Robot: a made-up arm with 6 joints.
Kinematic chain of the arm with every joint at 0, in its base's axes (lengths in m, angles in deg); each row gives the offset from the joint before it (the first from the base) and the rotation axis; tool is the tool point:
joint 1: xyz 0 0 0.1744 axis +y
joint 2: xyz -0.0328 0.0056 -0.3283 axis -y
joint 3: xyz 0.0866 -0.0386 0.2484 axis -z
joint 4: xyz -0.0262 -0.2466 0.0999 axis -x
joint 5: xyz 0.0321 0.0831 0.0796 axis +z
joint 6: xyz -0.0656 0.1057 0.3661 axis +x
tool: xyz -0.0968 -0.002 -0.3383
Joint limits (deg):
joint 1: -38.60..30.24
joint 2: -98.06..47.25
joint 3: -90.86..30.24
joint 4: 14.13..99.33
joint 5: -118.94..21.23
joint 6: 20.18..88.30
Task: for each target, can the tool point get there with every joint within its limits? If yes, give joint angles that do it. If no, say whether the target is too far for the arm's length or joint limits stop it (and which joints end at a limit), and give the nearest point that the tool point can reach.
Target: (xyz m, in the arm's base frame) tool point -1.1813 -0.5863 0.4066
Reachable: no: joint limits stop it (at a limit: joint 2, joint 4, joint 5, joint 6) | nearest point -0.6734 -0.2893 0.3068 | short by 0.597 m
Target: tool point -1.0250 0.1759 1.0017
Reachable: no: joint limits stop it (at a limit: joint 1, joint 4, joint 5, joint 6) | nearest point -0.6364 0.0908 0.4901 | short by 0.648 m
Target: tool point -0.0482 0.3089 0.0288
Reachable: yes | joints -7.40 20.12 -37.26 46.82 -42.95 63.58
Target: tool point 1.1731 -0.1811 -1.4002
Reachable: no: too far | nearest point 0.7124 -0.1003 -0.7819 | short by 0.775 m
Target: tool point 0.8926 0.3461 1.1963
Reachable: no: joint limits stop it (at a limit: joint 1, joint 4, joint 5, joint 6) | nearest point 0.6262 0.1882 0.7113 | short by 0.575 m
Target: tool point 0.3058 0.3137 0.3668
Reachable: yes | joints -5.05 3.03 -37.48 40.03 -98.45 67.93
